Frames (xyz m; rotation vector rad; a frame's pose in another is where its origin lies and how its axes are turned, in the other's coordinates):
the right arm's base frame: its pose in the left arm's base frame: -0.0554 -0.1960 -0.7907 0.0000 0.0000 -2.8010
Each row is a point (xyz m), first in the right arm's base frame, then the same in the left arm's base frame.
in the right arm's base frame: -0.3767 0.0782 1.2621
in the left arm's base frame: 0.3258 -0.1439 0.4714
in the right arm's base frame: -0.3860 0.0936 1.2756
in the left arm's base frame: 0.3397 -0.1553 0.4849
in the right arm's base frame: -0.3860 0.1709 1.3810
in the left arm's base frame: 0.3655 -0.2281 0.5903
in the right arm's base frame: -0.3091 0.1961 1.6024
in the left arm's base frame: 0.3015 -0.2776 0.8117
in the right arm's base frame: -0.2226 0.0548 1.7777
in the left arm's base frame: 0.1727 -0.1733 0.9870
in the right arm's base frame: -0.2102 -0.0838 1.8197
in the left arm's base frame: 0.1147 -0.0468 1.0290
